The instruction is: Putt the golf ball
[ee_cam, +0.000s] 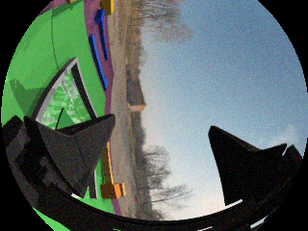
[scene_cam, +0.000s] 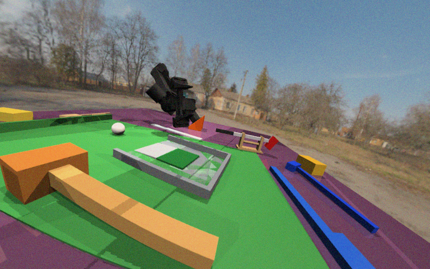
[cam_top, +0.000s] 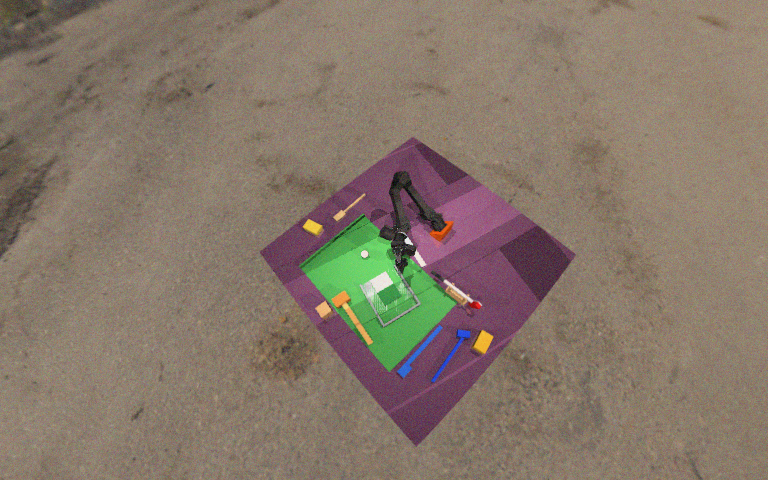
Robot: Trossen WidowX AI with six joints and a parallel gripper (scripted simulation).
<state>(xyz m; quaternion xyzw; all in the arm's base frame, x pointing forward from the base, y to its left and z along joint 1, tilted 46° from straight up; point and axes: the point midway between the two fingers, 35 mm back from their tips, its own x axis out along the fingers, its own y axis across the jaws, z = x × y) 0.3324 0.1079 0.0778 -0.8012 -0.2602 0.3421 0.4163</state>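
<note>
My gripper tip is now 150 mm past the red putter, 250 mm to the right of it and 110 mm above it. Also, from my gripper tip: white strip: 180 mm behind, 110 mm to the right, 170 mm below; green mat: 120 mm ahead, 80 mm to the right, 170 mm below; white golf ball: 40 mm ahead, 240 mm to the right, 140 mm below.
</note>
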